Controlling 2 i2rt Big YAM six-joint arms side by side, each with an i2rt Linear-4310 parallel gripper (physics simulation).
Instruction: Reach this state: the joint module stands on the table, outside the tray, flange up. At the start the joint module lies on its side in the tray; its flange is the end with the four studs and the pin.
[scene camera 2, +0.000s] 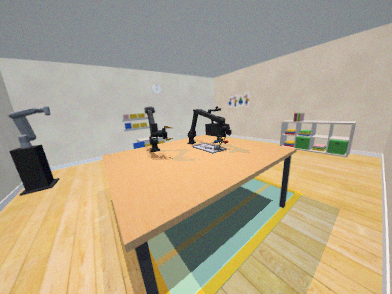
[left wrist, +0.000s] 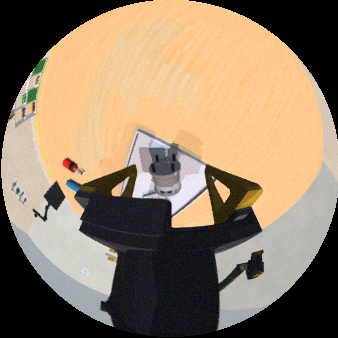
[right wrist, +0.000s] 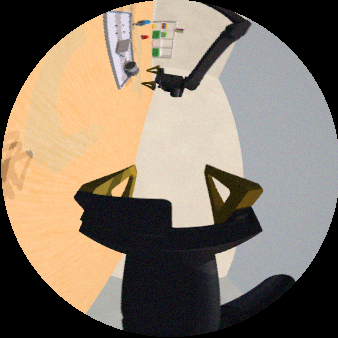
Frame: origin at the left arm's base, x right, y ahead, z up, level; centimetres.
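Seen in the pictures: left gripper, fingertip midpoint: (scene camera 2: 221, 143) (left wrist: 170, 167) (right wrist: 143, 76); right gripper, fingertip midpoint: (scene camera 2: 173, 133) (left wrist: 262, 262) (right wrist: 170, 167); left arm's base at its link origin: (scene camera 2: 191, 143); right arm's base at its link origin: (scene camera 2: 155, 150).
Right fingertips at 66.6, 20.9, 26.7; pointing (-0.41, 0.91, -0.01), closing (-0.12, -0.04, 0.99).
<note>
Offsets run from my right fingertips to a thing's top centre, as dx, dy, dz. "pt": to the spot under its first point. Level surfaces: height alone.
The grey joint module @(-42.1, +28.4, -20.0) (left wrist: 166, 181) (right wrist: 131, 68) lies on its side in the white, dark-rimmed tray @(-47.8, +13.5, -25.1) (left wrist: 192, 189) (right wrist: 113, 44). In the left wrist view its flange end, with black studs, faces the top of the picture. In scene camera 2 the tray (scene camera 2: 201, 148) is small and the module is hard to make out. My left gripper (left wrist: 170, 167) (right wrist: 143, 76) is open and empty; it is near the module, whose body shows between its fingers in the left wrist view. My right gripper (right wrist: 170, 167) (scene camera 2: 171, 133) is open and empty, above the table and away from the tray.
A grey block (right wrist: 122, 47) is in the tray near the module. A red-and-black object @(-76.4, +26.8, -23.3) (left wrist: 70, 164) and a blue object @(pt -83.2, +17.3, -23.9) (left wrist: 73, 185) lie outside the tray, on the left in the left wrist view. The wooden table @(dz -26.7) (scene camera 2: 175, 180) bears both arms.
</note>
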